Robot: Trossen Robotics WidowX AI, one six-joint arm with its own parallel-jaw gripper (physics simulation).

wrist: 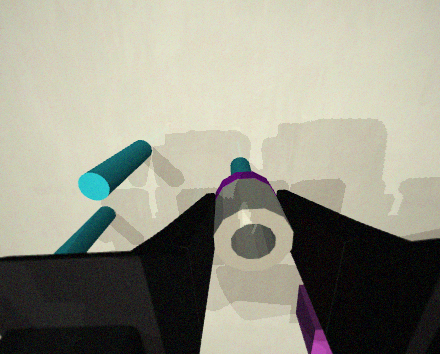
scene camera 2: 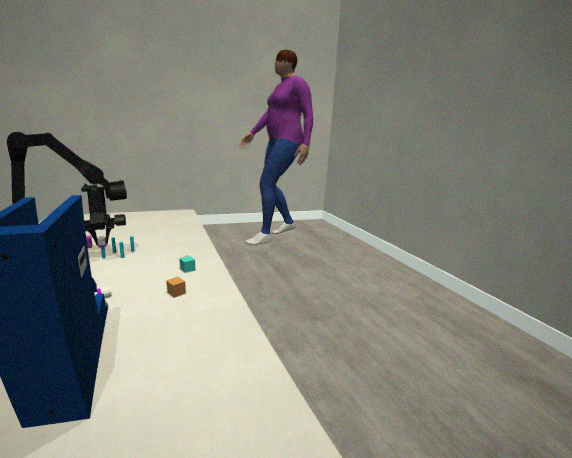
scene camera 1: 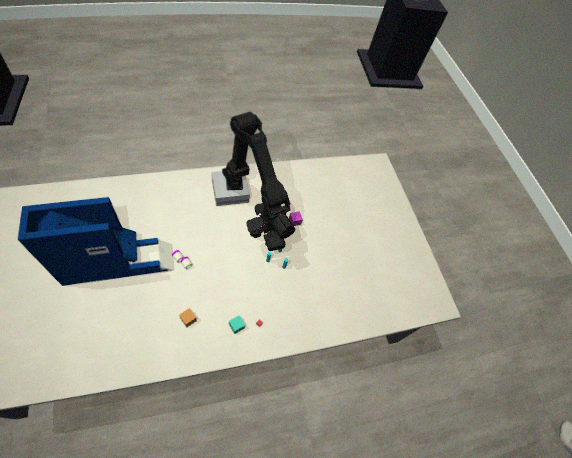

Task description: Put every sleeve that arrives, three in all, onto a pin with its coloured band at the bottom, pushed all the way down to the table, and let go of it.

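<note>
My gripper [scene camera 2: 101,242] [wrist: 245,200] is shut on a white sleeve [scene camera 2: 101,240] [wrist: 250,200], held upright with its purple band at the bottom. The sleeve is in line with a teal pin [scene camera 2: 103,253] [wrist: 240,165], whose lower part shows below the band; whether the pin's tip is inside it I cannot tell. Other upright teal pins [scene camera 1: 269,257] [scene camera 2: 122,249] [wrist: 117,169] stand beside it, with no sleeve on those that show. Two more white sleeves [scene camera 1: 178,256] [scene camera 1: 187,263] with purple bands lie on their sides by the chute; they show partly in scene camera 2 [scene camera 2: 106,293].
A blue dispenser [scene camera 1: 90,260] [scene camera 2: 30,310] stands at the left. A purple block [scene camera 1: 296,218] [scene camera 2: 89,241] [wrist: 310,317] is close to the gripper. An orange block [scene camera 1: 188,317] [scene camera 2: 176,287], a teal block [scene camera 1: 237,324] [scene camera 2: 187,264] and a small red block [scene camera 1: 259,323] lie farther off. A person [scene camera 2: 290,110] stands beyond the table.
</note>
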